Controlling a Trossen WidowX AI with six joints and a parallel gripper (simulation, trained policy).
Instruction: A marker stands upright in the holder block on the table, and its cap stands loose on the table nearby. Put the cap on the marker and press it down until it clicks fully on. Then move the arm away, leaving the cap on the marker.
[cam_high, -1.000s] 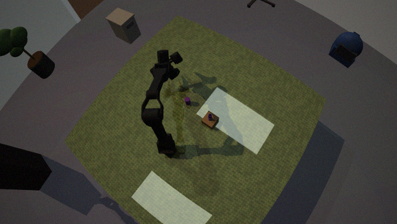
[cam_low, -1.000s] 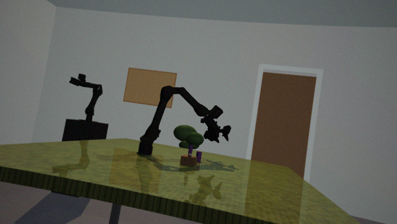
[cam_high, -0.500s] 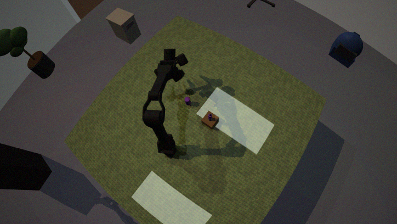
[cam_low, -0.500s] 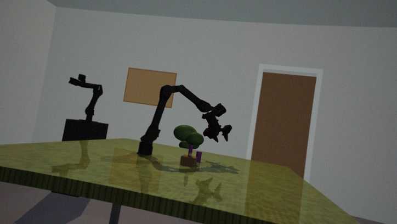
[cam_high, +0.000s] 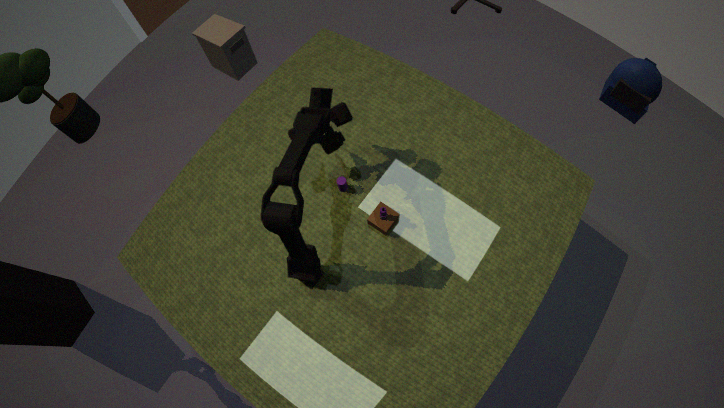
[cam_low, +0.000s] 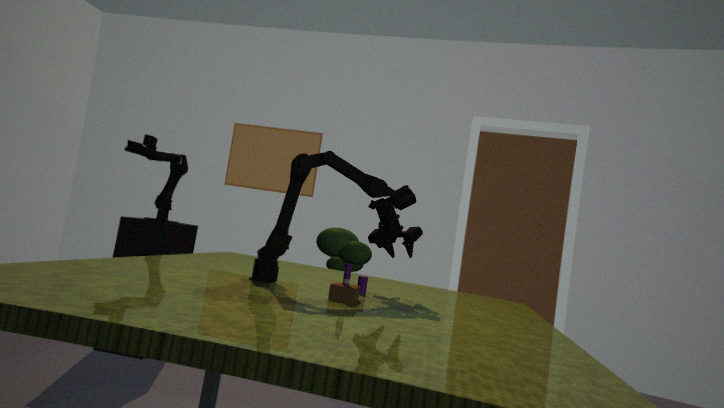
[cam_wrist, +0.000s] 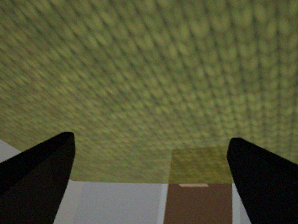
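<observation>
Right now the purple cap is 140 mm to the right of my gripper tip, 100 mm behind it and 90 mm below it. From my gripper tip the other things lie so: thin band (310 mm to the right, 110 mm behind, 70 mm below); then brown holder block (310 mm to the right, 110 mm behind, 100 mm below).
</observation>
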